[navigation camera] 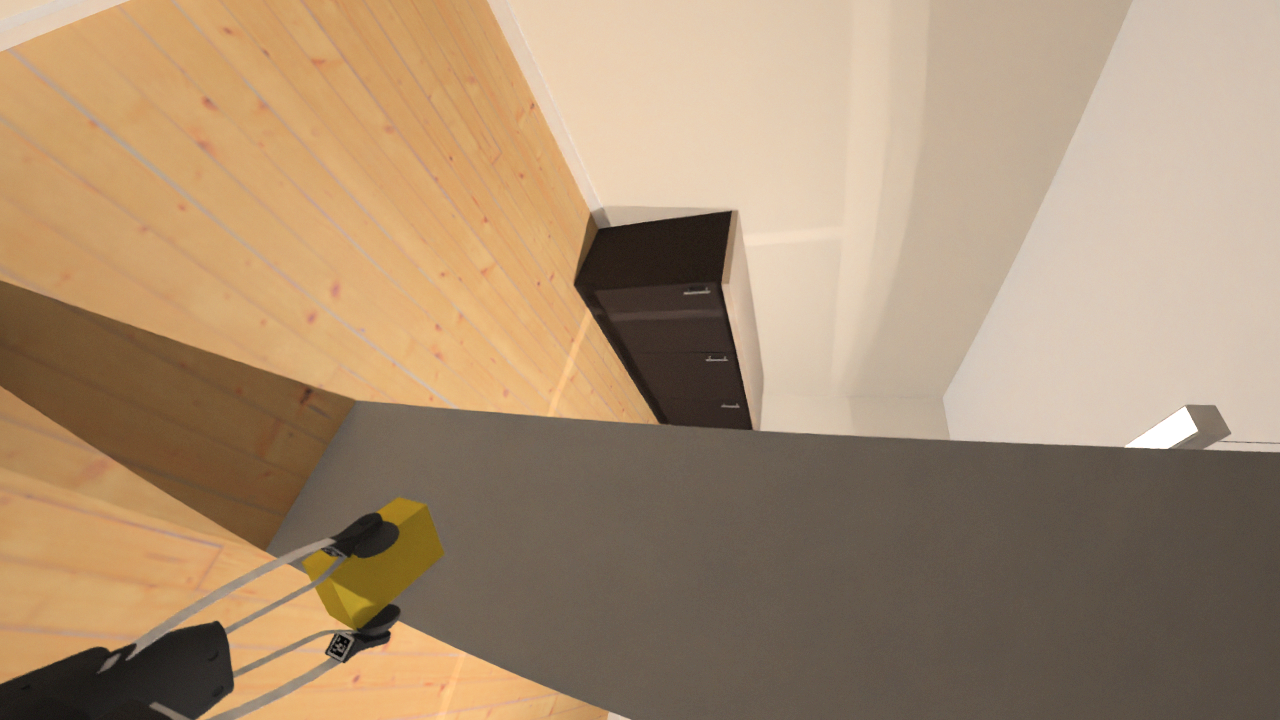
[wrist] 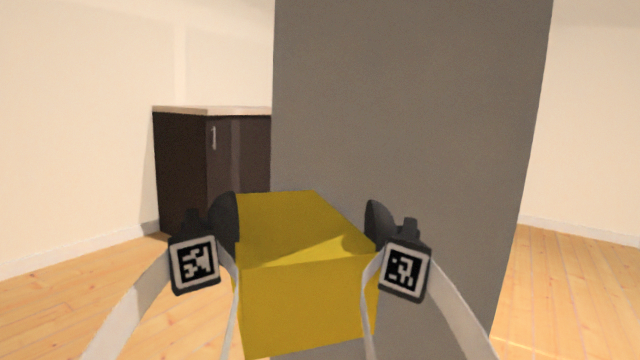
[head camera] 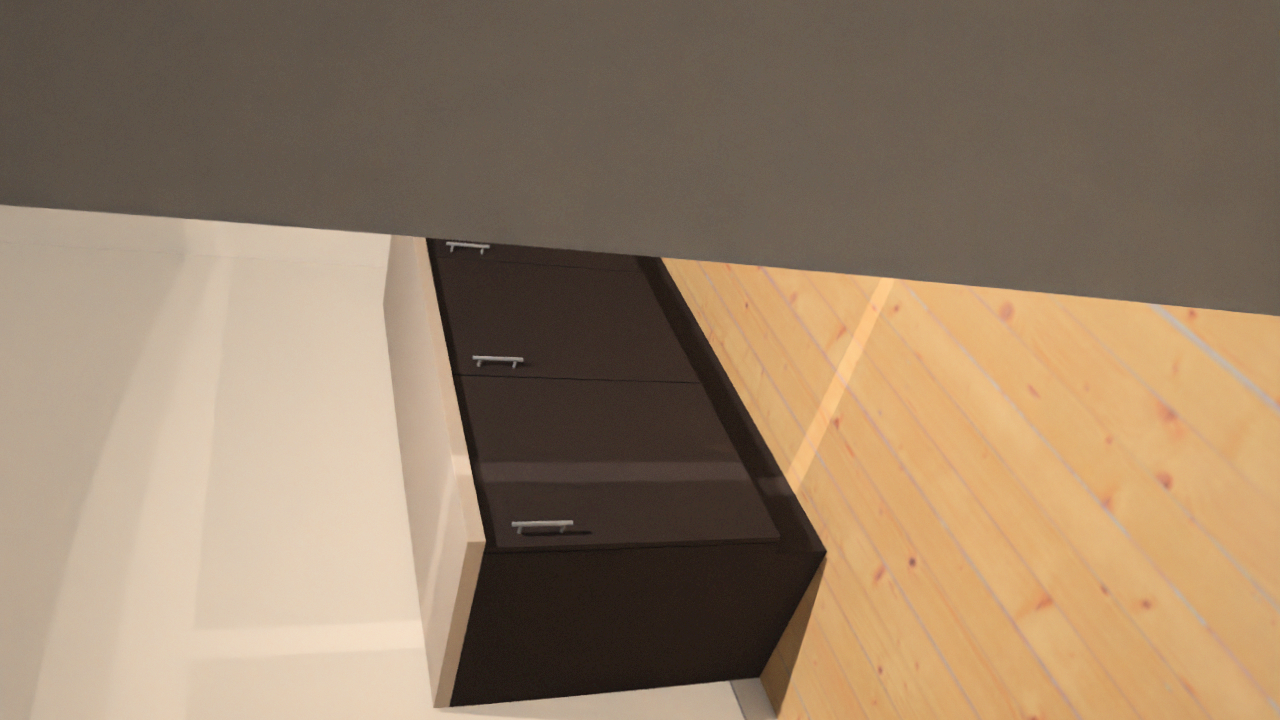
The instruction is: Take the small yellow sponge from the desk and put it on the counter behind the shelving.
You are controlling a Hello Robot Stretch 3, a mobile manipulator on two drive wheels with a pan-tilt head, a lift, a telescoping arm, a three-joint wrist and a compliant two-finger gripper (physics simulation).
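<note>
I can see my gripper at (navigation camera: 394, 566), and the wrist view shows the gripper too, at (wrist: 296, 221). There is a small yellow sponge (navigation camera: 359, 588), and I find the sponge again at (wrist: 300, 262). A counter (head camera: 592, 509) is part of the scene as well; the same counter is visible to me at (navigation camera: 673, 297) and at (wrist: 201, 152).
</note>
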